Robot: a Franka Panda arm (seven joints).
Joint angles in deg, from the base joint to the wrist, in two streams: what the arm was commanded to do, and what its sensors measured. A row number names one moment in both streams.
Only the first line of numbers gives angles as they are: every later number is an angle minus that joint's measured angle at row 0.
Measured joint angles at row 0:
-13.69 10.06 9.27 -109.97 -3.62 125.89 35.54
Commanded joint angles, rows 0 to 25:
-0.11 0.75 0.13 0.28 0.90 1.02 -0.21
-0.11 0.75 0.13 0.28 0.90 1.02 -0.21
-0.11 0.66 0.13 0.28 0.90 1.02 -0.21
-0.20 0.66 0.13 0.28 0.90 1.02 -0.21
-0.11 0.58 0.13 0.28 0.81 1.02 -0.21
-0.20 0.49 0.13 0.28 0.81 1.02 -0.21
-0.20 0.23 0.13 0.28 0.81 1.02 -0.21
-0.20 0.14 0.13 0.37 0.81 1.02 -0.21
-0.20 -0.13 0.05 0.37 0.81 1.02 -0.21
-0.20 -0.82 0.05 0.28 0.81 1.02 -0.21
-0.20 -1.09 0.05 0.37 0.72 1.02 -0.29
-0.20 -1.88 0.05 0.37 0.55 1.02 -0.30
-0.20 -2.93 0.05 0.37 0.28 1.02 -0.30
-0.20 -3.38 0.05 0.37 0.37 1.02 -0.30
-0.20 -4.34 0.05 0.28 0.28 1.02 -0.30
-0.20 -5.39 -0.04 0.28 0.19 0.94 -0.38
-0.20 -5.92 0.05 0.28 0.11 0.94 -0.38
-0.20 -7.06 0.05 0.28 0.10 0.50 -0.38
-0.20 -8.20 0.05 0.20 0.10 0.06 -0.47
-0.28 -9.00 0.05 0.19 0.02 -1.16 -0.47
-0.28 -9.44 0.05 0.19 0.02 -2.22 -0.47
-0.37 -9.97 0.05 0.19 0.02 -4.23 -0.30
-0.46 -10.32 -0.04 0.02 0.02 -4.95 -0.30
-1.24 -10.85 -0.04 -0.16 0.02 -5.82 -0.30
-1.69 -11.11 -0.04 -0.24 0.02 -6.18 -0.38
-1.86 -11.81 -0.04 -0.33 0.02 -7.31 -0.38
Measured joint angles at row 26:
-0.41 -9.38 -0.09 0.97 0.00 -4.73 0.00
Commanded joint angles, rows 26 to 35:
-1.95 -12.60 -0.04 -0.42 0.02 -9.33 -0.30
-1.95 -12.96 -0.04 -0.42 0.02 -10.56 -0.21
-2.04 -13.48 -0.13 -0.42 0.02 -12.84 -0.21
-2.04 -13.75 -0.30 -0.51 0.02 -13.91 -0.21
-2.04 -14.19 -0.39 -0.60 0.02 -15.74 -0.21
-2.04 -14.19 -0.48 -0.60 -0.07 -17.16 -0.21
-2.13 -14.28 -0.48 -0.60 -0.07 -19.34 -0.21
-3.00 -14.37 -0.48 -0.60 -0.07 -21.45 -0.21
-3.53 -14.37 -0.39 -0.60 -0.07 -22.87 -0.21
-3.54 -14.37 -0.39 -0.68 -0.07 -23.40 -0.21
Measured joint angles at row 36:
-2.06 -13.22 -0.64 0.36 0.00 -19.66 0.00
